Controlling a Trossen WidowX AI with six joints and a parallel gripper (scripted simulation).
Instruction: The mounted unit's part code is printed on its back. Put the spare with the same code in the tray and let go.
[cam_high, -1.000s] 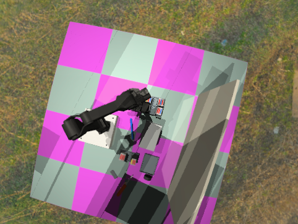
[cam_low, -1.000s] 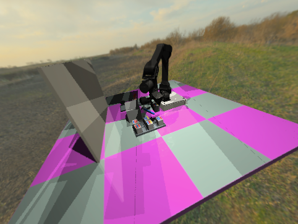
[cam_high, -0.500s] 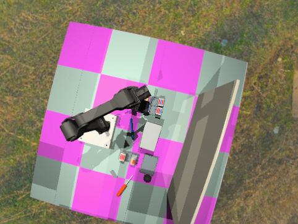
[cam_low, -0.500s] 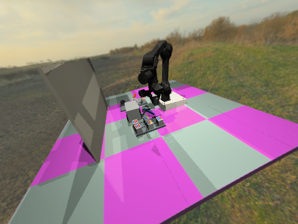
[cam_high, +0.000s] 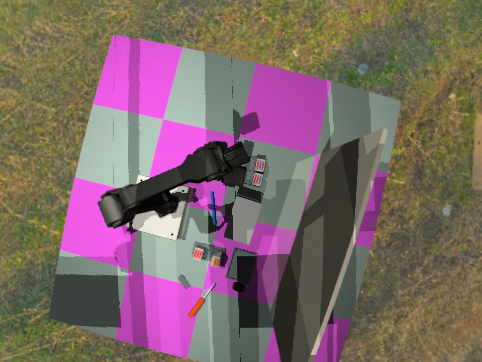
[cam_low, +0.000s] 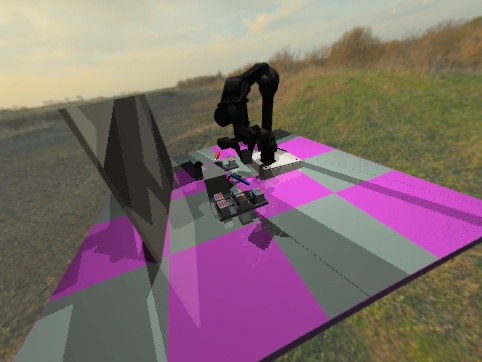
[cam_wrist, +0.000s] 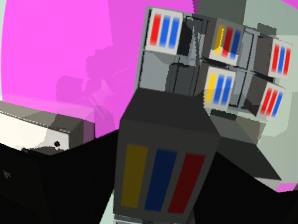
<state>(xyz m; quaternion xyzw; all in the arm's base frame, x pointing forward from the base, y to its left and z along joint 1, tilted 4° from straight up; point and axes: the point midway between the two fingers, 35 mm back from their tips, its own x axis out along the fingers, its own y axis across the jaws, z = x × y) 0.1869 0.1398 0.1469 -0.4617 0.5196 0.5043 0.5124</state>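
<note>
The dark tray lies 140 mm ahead of my gripper tip, 360 mm to the right of it and 170 mm below it. From my gripper tip the other things lie so: blue pen (10 mm behind, 140 mm to the right, 170 mm below); then grey spare block (20 mm above); then rack (70 mm ahead, 30 mm to the left, 170 mm below).
</note>
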